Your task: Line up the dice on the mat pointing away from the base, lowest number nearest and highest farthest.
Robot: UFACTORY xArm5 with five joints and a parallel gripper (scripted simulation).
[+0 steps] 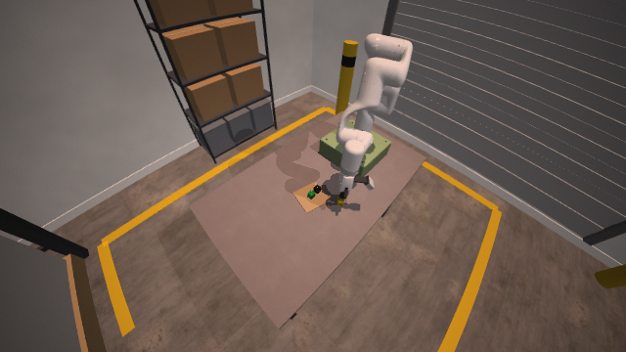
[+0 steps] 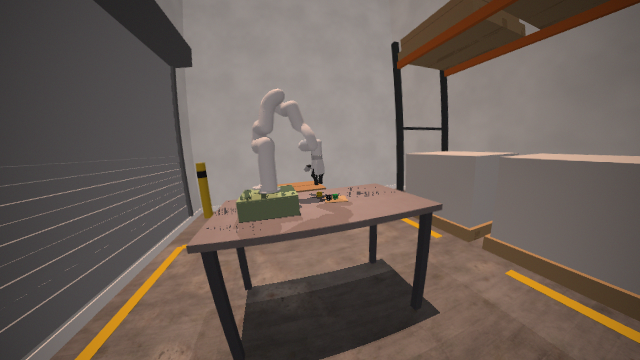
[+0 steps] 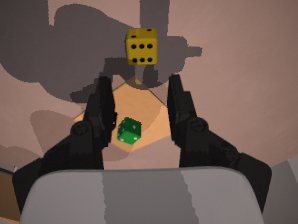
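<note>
Right now my hand is 90 mm above the yellow die. Round my hand: green die 140 mm to the right, 90 mm below, 60 mm ahead; then orange mat 140 mm to the right, 100 mm below, 60 mm ahead; then black die 130 mm to the right, 90 mm below, 10 mm ahead.
</note>
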